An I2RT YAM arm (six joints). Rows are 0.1 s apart.
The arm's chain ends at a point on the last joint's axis. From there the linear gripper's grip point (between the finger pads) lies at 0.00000 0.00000 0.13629 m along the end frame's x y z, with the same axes.
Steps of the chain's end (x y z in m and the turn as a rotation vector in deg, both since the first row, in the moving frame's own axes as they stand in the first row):
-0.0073 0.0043 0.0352 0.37 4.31 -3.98
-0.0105 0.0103 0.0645 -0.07 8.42 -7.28
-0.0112 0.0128 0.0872 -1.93 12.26 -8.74
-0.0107 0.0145 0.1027 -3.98 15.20 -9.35
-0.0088 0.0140 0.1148 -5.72 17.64 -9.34
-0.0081 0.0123 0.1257 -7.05 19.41 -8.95
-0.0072 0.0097 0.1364 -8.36 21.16 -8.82
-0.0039 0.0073 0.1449 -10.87 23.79 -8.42
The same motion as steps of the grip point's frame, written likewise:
0.0029 0.0031 0.0348 0.37 4.31 -3.98
0.0094 0.0092 0.0630 -0.07 8.42 -7.28
0.0180 0.0151 0.0840 -1.93 12.26 -8.74
0.0256 0.0209 0.0976 -3.98 15.20 -9.35
0.0333 0.0239 0.1077 -5.72 17.64 -9.34
0.0382 0.0251 0.1170 -7.05 19.41 -8.95
0.0431 0.0252 0.1258 -8.36 21.16 -8.82
0.0524 0.0281 0.1310 -10.87 23.79 -8.42

